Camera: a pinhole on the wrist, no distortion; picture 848 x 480 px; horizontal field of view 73.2 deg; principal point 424.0 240.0 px. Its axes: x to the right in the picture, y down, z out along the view. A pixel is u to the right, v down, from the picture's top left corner.
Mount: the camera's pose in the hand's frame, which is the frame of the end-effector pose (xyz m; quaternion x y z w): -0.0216 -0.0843 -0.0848 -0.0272 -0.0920 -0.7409 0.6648
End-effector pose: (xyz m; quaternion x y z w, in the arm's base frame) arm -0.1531 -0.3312 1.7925 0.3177 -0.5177 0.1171 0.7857
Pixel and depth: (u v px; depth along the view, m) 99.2 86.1 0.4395
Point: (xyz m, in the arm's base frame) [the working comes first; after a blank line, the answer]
In the camera's frame: -0.2500 -0.1185 0.4395

-0.5617 -0.3011 1.8336
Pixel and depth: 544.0 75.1 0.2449
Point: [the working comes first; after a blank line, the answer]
In the camera's frame: 0.0515 -0.0707 0.2449

-0.2765 -0.4774 1.6969
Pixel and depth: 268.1 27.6 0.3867
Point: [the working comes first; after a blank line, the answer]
In the camera's frame: -0.1056 -0.1439 0.3867

-0.4792 -0.3907 1.7363
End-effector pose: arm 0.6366 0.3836 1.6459 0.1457 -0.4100 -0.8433 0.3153
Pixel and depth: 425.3 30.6 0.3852
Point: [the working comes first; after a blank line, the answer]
In the camera's frame: 0.0009 -0.1413 0.3852

0.6403 0.6791 1.8133
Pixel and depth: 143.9 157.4 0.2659
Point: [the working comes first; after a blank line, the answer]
In the camera's frame: -0.1305 -0.0385 0.2659

0.6493 0.4742 1.8120
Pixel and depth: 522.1 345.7 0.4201
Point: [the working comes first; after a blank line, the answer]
In the camera's frame: 0.0722 0.0778 0.4201

0.4147 0.6255 1.7910
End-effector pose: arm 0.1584 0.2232 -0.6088 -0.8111 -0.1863 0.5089 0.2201
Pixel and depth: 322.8 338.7 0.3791
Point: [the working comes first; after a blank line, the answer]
In the camera's frame: -0.0672 0.0655 0.3791

-0.0870 0.2473 -0.7547
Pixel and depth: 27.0 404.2 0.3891
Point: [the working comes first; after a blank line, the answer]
In the camera's frame: -0.2706 0.1119 0.3891

-0.0265 0.1165 -0.9058
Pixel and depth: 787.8 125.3 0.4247
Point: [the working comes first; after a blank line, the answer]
In the camera's frame: 0.2706 -0.0853 0.4247

-0.2670 0.4175 -0.4761
